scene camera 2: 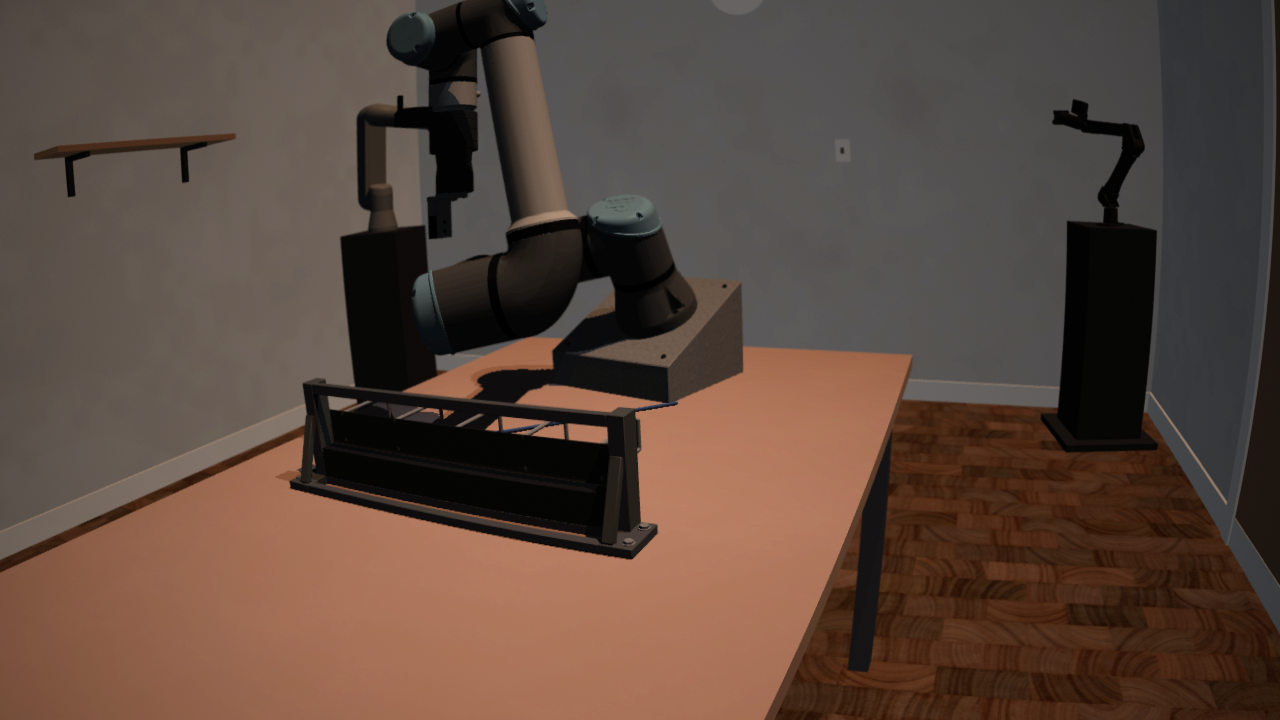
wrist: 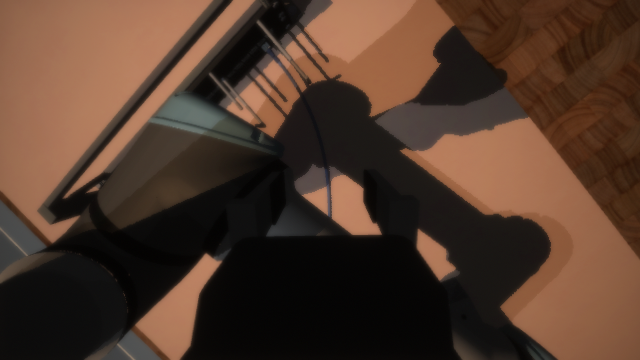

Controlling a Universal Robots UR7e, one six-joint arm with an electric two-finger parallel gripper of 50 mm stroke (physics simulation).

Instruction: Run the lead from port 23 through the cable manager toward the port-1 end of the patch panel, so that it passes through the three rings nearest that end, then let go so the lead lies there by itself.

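Note:
The patch panel (scene camera 2: pixel 465 447) stands in its frame on the table, its back toward scene camera 2. Thin metal rings (scene camera 2: pixel 565 431) (wrist: pixel 281 50) of the cable manager stick out from its far side. The blue lead (scene camera 2: pixel 660 406) (wrist: pixel 320 135) leaves a port near one ring and curves away over the table; the gripper body hides its far part in the wrist view. Whether it passes through any ring I cannot tell. My gripper (scene camera 2: pixel 439 234) (wrist: pixel 324 187) is open and empty, high above the table; the lead shows far below, between the fingers. Port numbers are unreadable.
The robot's own arm (wrist: pixel 165 165) covers the lower-left end of the panel in the wrist view. The sloped base block (scene camera 2: pixel 707 331) stands behind the panel. Arm shadows darken the table around the lead. Two black pedestals (scene camera 2: pixel 386 313) (scene camera 2: pixel 1108 331) with arms stand beyond the table.

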